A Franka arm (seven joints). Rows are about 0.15 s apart.
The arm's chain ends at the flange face. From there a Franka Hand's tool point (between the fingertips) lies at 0.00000 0.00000 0.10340 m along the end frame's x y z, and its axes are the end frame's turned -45 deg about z.
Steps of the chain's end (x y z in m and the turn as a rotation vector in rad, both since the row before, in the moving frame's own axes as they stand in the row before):
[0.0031, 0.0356, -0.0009, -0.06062, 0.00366, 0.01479]
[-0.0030, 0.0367, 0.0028, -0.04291, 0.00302, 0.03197]
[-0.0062, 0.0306, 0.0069, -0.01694, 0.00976, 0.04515]
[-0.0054, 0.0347, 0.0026, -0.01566, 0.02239, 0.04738]
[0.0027, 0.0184, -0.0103, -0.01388, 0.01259, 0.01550]
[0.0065, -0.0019, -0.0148, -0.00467, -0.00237, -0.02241]
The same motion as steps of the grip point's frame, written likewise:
[-0.0272, 0.0320, -0.0011, -0.04545, -0.04028, 0.01479]
[-0.0310, 0.0271, 0.0027, -0.03248, -0.02821, 0.03197]
[-0.0266, 0.0192, 0.0069, -0.01888, -0.00508, 0.04515]
[-0.0279, 0.0235, 0.0026, -0.02691, 0.00476, 0.04738]
[-0.0112, 0.0169, -0.0103, -0.01872, -0.00091, 0.01550]
[0.0054, 0.0034, -0.0148, -0.00163, -0.00498, -0.02241]

